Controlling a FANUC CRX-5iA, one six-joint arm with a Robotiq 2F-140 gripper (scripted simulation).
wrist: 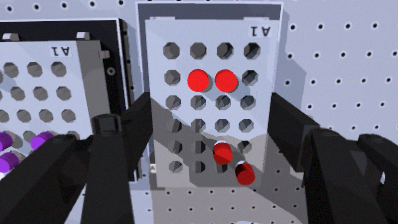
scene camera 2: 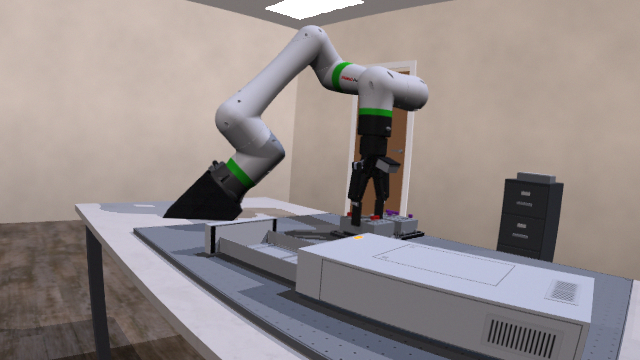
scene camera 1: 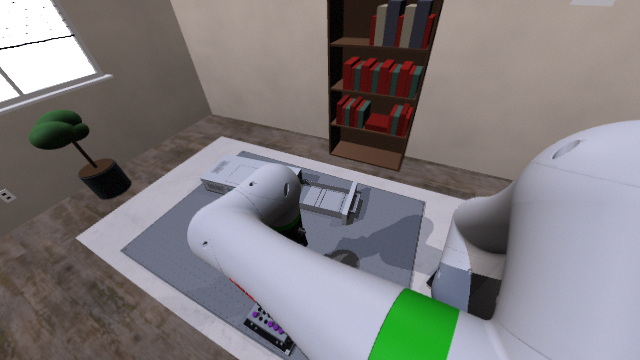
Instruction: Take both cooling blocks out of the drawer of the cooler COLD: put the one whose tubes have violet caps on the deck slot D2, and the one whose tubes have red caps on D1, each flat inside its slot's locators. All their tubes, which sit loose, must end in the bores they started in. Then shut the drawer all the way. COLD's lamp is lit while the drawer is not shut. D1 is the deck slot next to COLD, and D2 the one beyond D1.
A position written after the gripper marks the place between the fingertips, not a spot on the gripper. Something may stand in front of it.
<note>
In view: the gripper [scene camera 2: 366, 224] and a cooler [scene camera 2: 447, 297].
The cooler also shows in scene camera 1 [scene camera 1: 229, 171]. The gripper is seen too in the wrist view [wrist: 209, 108]. The wrist view misses the cooler: it is out of frame.
</note>
